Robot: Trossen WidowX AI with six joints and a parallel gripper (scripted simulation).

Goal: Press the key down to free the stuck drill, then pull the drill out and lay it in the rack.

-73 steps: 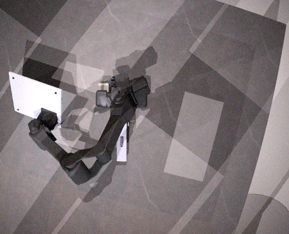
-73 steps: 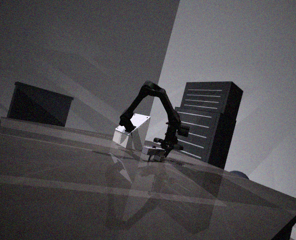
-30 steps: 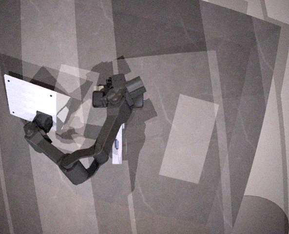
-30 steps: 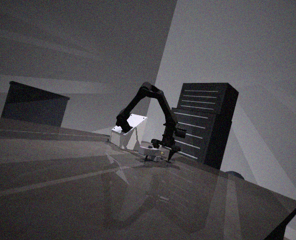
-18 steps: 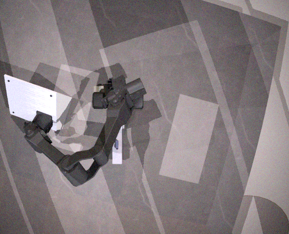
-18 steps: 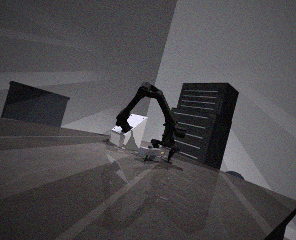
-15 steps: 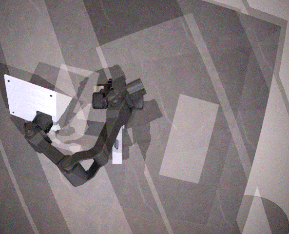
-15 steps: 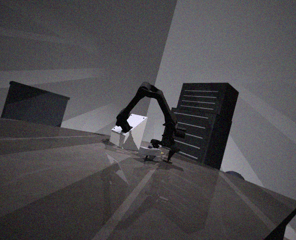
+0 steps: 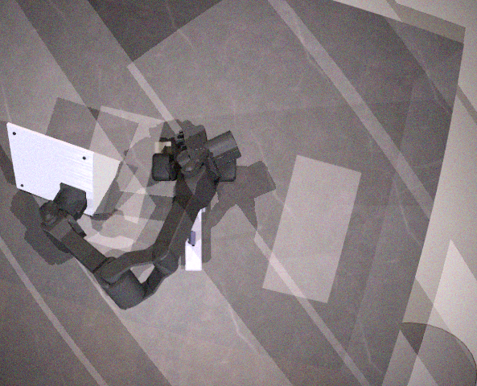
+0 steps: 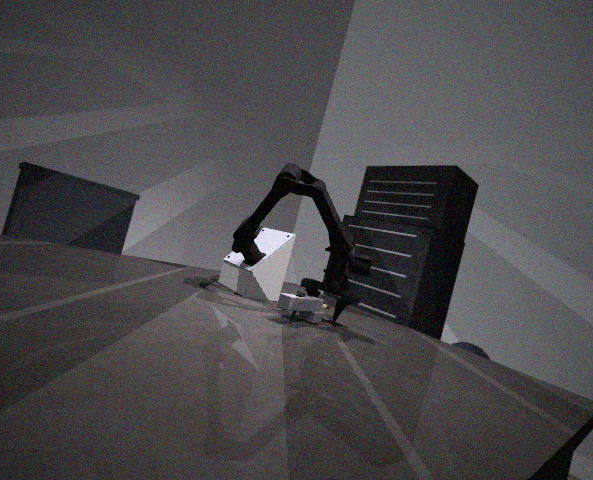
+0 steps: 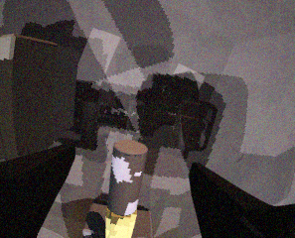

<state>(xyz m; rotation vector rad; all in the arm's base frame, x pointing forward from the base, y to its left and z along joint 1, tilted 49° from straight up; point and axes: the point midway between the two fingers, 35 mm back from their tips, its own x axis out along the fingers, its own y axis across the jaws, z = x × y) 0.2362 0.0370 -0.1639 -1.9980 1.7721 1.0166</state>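
The drill is 1 cm ahead of my gripper tip, 4 cm to the right of it and 4 cm above it. From my gripper tip the other things lie so: blue-grey key 5 cm ahead, 16 cm to the right, 4 cm above; then beige rack 8 cm behind, 1 cm above.
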